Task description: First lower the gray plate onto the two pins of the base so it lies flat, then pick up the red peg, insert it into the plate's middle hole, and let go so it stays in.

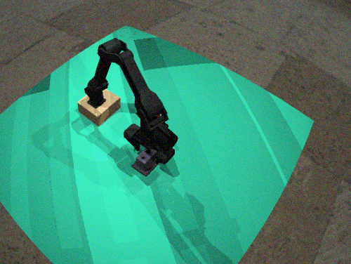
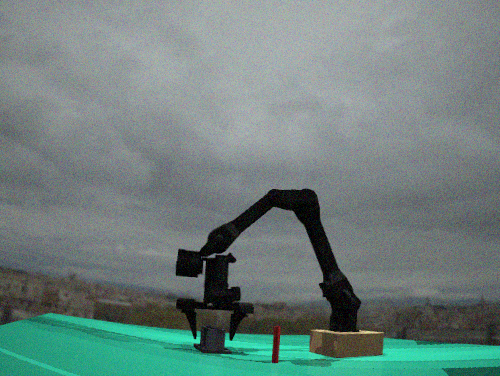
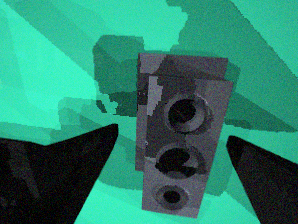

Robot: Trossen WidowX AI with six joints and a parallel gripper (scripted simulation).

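My gripper tip is now 20 mm below the gray plate. Also, from my gripper tip: base (20 mm below); then red peg (90 mm behind, 180 mm to the left, 10 mm above).
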